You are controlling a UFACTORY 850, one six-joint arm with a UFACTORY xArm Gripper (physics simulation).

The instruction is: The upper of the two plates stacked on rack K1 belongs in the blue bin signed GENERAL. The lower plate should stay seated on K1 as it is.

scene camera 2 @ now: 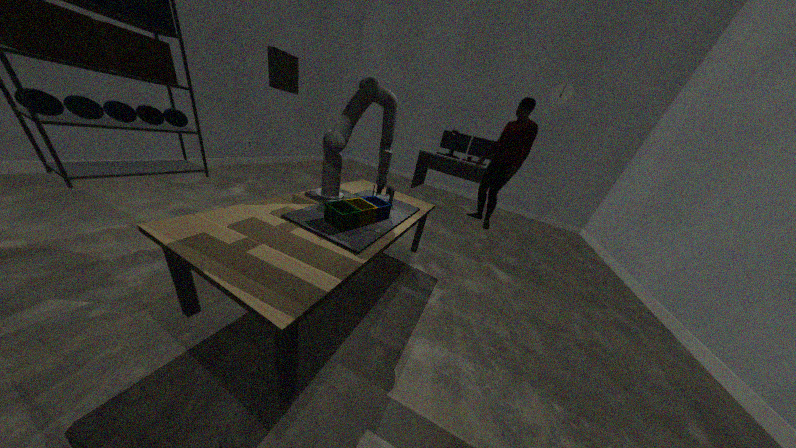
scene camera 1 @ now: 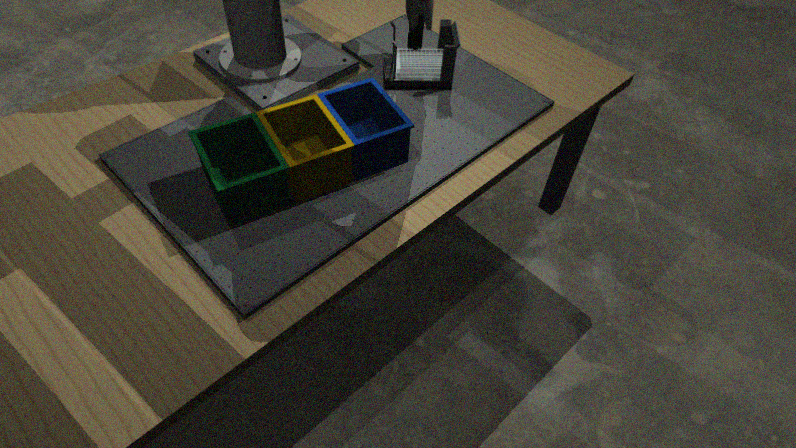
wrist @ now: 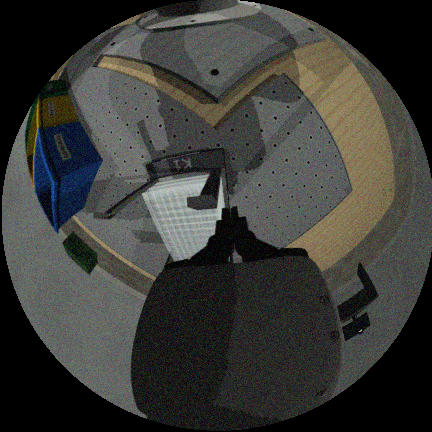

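The pale, ribbed plates (scene camera 1: 418, 64) (wrist: 180, 212) are stacked on rack K1 (scene camera 1: 417, 85) (wrist: 200, 160). The seam between upper and lower plate is hard to make out in the dim light. My gripper (scene camera 1: 414, 46) (wrist: 231, 217) is shut and empty. Its fingertips are at the plates' far edge in scene camera 1 and beside their right edge in the wrist view; whether they touch the stack is unclear. The blue bin (scene camera 1: 383, 155) (wrist: 75, 170) signed GENERAL is upright beside the rack, and its inside shows no plate in scene camera 1.
The yellow bin (scene camera 1: 323, 176) and green bin (scene camera 1: 253, 199) adjoin the blue bin in a row. Dark upright posts rise from the rack near my fingers. The bins and rack stand on a dark perforated board (scene camera 1: 473, 119) on the wooden table (scene camera 1: 579, 72). A person (scene camera 2: 509, 150) stands beyond the table.
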